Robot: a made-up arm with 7 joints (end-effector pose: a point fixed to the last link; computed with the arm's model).
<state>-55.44 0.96 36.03 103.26 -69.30 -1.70 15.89</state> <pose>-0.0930 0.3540 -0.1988 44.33 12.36 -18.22</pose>
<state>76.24 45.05 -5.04 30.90 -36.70 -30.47 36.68</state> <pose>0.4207 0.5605 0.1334 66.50 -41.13 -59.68</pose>
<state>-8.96 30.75 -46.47 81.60 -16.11 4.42 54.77</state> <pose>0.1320 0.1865 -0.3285 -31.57 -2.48 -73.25</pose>
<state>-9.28 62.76 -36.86 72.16 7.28 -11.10 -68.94</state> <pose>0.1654 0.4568 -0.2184 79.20 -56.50 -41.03</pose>
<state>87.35 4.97 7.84 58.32 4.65 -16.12 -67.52</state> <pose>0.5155 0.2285 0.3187 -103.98 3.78 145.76</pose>
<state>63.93 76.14 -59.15 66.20 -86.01 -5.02 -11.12</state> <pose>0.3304 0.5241 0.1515 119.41 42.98 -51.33</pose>
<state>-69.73 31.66 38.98 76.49 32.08 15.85 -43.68</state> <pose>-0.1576 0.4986 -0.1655 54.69 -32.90 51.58</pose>
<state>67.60 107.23 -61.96 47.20 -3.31 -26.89 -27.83</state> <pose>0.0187 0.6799 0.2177 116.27 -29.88 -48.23</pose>
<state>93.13 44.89 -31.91 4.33 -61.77 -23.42 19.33</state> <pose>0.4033 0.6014 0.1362 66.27 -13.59 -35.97</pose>
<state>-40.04 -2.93 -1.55 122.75 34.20 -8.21 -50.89</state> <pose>0.0946 0.1248 -0.1704 -45.71 -14.58 97.04</pose>
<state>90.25 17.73 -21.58 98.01 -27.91 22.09 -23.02</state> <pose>0.3339 0.1658 0.3999 -169.12 -27.31 -164.63</pose>
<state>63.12 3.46 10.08 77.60 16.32 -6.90 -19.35</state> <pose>0.4964 0.2172 0.1801 -126.00 -26.84 121.30</pose>
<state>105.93 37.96 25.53 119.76 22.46 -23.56 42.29</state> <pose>0.0153 0.3386 0.3734 153.31 35.49 -153.06</pose>
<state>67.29 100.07 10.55 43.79 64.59 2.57 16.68</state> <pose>-0.0321 0.6454 0.3428 -139.61 -40.54 163.73</pose>
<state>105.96 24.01 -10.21 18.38 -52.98 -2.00 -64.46</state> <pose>0.5113 0.4179 0.3201 -148.62 -41.51 -130.36</pose>
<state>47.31 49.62 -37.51 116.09 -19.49 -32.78 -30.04</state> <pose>0.3339 0.1981 0.1272 135.35 -23.42 -171.91</pose>
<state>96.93 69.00 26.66 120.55 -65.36 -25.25 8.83</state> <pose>-0.1018 0.3570 0.3327 -152.07 -8.94 -64.10</pose>
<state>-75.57 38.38 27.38 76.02 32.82 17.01 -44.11</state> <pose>-0.1663 0.4904 -0.1684 60.08 -18.56 41.49</pose>
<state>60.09 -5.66 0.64 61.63 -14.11 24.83 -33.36</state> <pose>0.5547 0.1183 0.0669 -58.59 -61.46 86.42</pose>
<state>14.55 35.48 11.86 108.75 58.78 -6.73 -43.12</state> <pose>0.3155 0.3122 0.0470 -97.96 -23.11 109.84</pose>
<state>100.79 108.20 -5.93 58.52 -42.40 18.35 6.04</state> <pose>-0.2094 0.5955 0.3010 174.78 -81.16 -52.51</pose>
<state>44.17 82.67 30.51 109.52 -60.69 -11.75 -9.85</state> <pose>0.0620 0.3887 0.3981 177.85 7.23 -67.49</pose>
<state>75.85 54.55 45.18 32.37 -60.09 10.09 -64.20</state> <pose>0.2449 0.6757 0.1209 -90.62 -66.21 -136.85</pose>
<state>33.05 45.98 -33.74 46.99 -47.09 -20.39 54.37</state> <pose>0.3701 0.4774 -0.1397 17.56 26.30 -66.67</pose>
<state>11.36 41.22 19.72 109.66 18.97 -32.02 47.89</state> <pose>0.2899 0.3614 0.0727 92.59 -48.27 -132.88</pose>
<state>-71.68 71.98 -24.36 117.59 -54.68 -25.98 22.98</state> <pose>-0.0268 0.2975 -0.1523 -13.61 -18.66 -115.44</pose>
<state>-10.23 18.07 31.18 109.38 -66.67 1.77 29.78</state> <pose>0.1976 0.3934 -0.0820 65.49 -20.13 -31.79</pose>
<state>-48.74 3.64 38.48 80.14 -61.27 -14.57 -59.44</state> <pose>-0.1416 0.3738 -0.2674 93.15 -31.76 -30.34</pose>
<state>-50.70 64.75 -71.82 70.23 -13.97 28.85 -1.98</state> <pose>-0.2297 0.4546 -0.1807 -32.47 54.57 -98.67</pose>
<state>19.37 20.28 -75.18 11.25 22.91 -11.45 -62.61</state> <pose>0.1966 0.3526 -0.4117 63.27 -36.80 -20.12</pose>
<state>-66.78 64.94 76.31 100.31 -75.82 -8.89 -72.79</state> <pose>0.1728 0.5087 0.1650 143.22 31.23 -96.46</pose>
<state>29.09 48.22 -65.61 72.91 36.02 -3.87 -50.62</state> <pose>0.3146 0.2992 -0.2212 15.27 -57.84 6.10</pose>
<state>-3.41 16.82 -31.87 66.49 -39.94 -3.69 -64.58</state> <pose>0.2046 0.1836 -0.3548 86.06 -63.50 -65.64</pose>
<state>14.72 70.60 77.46 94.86 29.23 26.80 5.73</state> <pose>0.0459 0.5303 0.3123 -142.66 -53.46 179.27</pose>
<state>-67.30 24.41 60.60 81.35 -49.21 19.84 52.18</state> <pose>-0.1798 0.5410 -0.0676 49.29 39.96 33.62</pose>
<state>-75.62 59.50 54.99 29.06 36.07 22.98 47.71</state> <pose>-0.1787 0.6737 -0.0004 11.94 9.10 63.08</pose>
